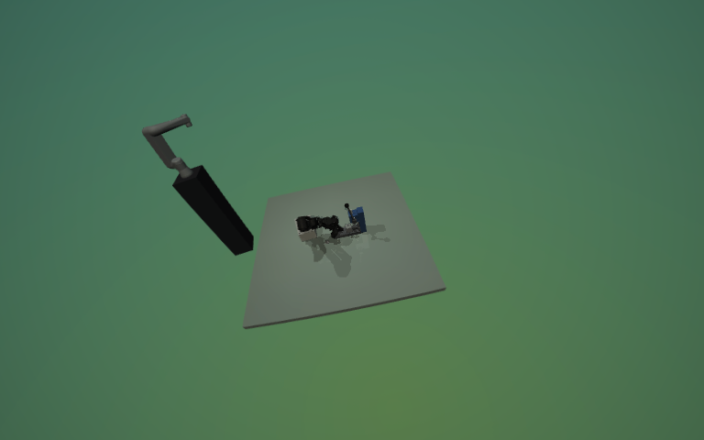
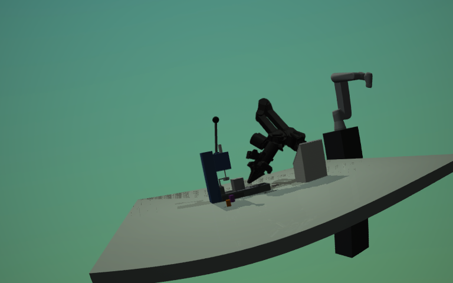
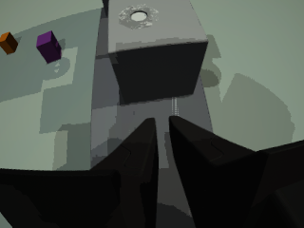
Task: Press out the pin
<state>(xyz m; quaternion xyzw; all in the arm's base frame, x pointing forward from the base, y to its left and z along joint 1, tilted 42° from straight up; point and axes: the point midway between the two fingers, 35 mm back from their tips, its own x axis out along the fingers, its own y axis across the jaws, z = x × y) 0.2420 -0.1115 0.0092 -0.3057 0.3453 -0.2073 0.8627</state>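
The grey punch is 90 mm ahead of my gripper tip, 10 mm to the right of it and 100 mm above it. The rest, counted from my gripper tip: orange cube: 160 mm ahead, 150 mm to the left, 40 mm below; grey lever: 80 mm ahead, 70 mm to the right, 220 mm above.
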